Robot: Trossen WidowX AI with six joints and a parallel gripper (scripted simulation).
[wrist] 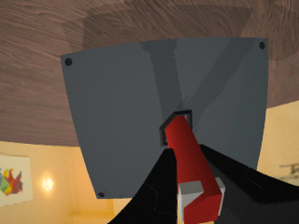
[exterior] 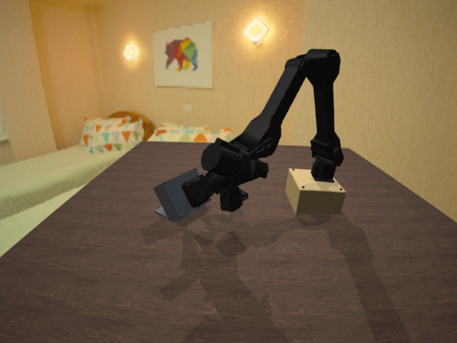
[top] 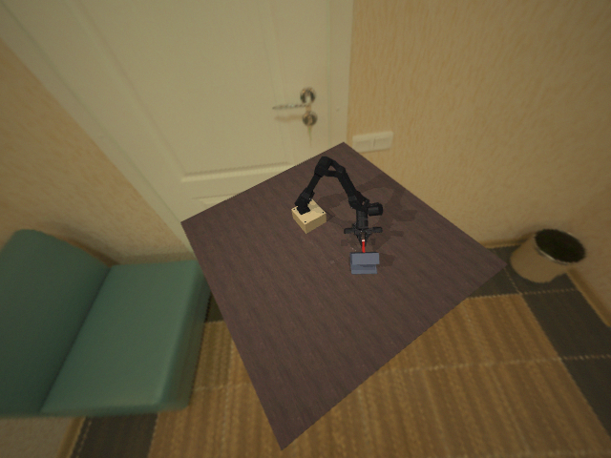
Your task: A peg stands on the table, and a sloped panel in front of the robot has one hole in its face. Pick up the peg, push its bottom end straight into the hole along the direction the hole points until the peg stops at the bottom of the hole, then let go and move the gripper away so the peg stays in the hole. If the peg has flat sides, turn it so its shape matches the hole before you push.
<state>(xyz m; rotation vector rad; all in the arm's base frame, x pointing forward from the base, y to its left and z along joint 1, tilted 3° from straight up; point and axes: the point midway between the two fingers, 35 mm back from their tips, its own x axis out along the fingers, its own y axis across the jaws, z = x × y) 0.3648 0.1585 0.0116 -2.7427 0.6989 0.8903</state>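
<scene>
My gripper tip is now 40 mm short of the grey sloped panel, 30 mm above it and 20 mm to the left of it. From my gripper tip the other things lie so: red square-sided peg (10 mm to the left, 10 mm behind, 10 mm above).
</scene>
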